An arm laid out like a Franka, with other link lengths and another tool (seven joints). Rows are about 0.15 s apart.
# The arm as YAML. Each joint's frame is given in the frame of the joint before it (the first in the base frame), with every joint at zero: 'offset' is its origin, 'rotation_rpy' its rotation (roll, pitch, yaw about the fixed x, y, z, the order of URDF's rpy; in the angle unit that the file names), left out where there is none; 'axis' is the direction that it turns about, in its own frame. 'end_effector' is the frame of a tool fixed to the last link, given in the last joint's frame.
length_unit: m
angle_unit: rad
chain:
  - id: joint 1
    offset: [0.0, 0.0, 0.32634]
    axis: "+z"
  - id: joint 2
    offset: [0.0, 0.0, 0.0]
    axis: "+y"
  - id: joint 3
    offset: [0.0, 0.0, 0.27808]
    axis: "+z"
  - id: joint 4
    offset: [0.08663, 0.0, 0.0]
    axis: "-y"
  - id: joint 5
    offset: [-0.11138, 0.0, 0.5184]
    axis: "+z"
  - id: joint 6
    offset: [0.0, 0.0, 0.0]
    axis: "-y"
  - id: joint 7
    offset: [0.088, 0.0, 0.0]
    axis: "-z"
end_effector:
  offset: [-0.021, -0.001, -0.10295]
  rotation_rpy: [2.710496, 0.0, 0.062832]
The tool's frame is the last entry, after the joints.
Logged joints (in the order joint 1, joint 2, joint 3, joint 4, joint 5, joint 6, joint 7), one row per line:
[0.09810, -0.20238, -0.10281, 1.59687, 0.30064, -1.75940, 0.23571]
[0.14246, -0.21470, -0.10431, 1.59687, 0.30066, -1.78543, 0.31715]
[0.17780, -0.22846, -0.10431, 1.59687, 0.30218, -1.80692, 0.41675]
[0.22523, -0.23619, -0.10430, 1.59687, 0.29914, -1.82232, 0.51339]
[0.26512, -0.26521, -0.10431, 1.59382, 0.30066, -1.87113, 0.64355]
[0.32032, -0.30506, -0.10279, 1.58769, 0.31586, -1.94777, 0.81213]
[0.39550, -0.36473, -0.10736, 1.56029, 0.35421, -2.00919, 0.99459]
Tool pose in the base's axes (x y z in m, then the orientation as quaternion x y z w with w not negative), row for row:
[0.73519, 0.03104, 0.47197, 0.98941, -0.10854, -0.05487, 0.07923]
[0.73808, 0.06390, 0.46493, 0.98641, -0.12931, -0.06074, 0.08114]
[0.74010, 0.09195, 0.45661, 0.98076, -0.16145, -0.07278, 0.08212]
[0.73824, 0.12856, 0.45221, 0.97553, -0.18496, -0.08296, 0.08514]
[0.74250, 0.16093, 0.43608, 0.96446, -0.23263, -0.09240, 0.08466]
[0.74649, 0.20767, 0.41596, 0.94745, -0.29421, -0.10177, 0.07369]
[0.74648, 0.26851, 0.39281, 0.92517, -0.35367, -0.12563, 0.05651]
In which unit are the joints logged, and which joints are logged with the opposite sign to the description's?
The joints are logged in radians. Opposite sign: joint 2, joint 4, joint 6.
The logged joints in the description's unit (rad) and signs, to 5 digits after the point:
[0.09810, 0.20238, -0.10281, -1.59687, 0.30064, 1.75940, 0.23571]
[0.14246, 0.21470, -0.10431, -1.59687, 0.30066, 1.78543, 0.31715]
[0.17780, 0.22846, -0.10431, -1.59687, 0.30218, 1.80692, 0.41675]
[0.22523, 0.23619, -0.10430, -1.59687, 0.29914, 1.82232, 0.51339]
[0.26512, 0.26521, -0.10431, -1.59382, 0.30066, 1.87113, 0.64355]
[0.32032, 0.30506, -0.10279, -1.58769, 0.31586, 1.94777, 0.81213]
[0.39550, 0.36473, -0.10736, -1.56029, 0.35421, 2.00919, 0.99459]

